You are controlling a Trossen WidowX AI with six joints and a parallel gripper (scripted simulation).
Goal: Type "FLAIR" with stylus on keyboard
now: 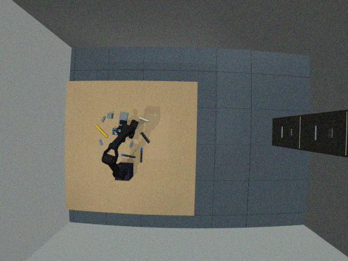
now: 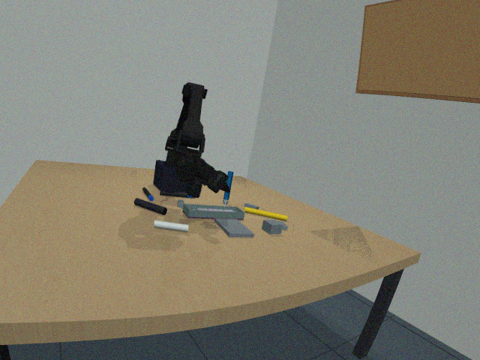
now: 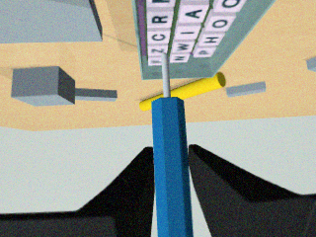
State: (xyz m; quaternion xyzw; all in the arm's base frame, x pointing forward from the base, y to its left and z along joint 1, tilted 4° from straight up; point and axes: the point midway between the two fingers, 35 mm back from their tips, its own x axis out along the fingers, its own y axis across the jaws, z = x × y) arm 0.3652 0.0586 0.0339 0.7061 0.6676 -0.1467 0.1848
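My gripper tip is now 11 cm short of the grey pad, 2 cm to the left of it and 9 cm above it. The rest, counted from my gripper tip: yellow cylinder: 2 cm behind, 19 cm to the left, 8 cm below; small grey block: 13 cm behind, 11 cm to the right, 9 cm below; blue stylus: 2 cm below.
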